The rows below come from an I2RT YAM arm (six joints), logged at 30 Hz.
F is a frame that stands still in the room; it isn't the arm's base.
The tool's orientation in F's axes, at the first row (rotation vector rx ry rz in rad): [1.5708 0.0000 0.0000]
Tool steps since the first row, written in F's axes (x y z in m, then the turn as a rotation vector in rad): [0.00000 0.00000 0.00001 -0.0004 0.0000 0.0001]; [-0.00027 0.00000 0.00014 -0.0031 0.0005 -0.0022]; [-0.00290 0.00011 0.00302 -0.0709 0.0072 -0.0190]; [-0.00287 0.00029 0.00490 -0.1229 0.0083 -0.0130]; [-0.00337 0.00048 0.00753 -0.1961 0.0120 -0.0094]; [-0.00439 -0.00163 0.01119 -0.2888 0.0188 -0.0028]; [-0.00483 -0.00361 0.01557 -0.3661 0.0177 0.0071]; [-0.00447 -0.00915 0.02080 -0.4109 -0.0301 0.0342]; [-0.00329 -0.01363 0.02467 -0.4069 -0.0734 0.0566]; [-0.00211 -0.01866 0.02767 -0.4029 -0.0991 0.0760]
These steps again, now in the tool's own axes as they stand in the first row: [0.00000 0.00001 0.00000 -0.0004 0.0001 0.0000]; [-0.00027 0.00014 0.00000 -0.0031 -0.0022 -0.0005]; [-0.00290 0.00302 -0.00011 -0.0709 -0.0190 -0.0072]; [-0.00287 0.00490 -0.00029 -0.1229 -0.0130 -0.0083]; [-0.00337 0.00753 -0.00048 -0.1961 -0.0094 -0.0120]; [-0.00439 0.01119 0.00163 -0.2888 -0.0028 -0.0188]; [-0.00483 0.01557 0.00361 -0.3661 0.0071 -0.0177]; [-0.00447 0.02080 0.00915 -0.4109 0.0342 0.0301]; [-0.00329 0.02467 0.01363 -0.4069 0.0566 0.0734]; [-0.00211 0.02767 0.01866 -0.4029 0.0760 0.0991]
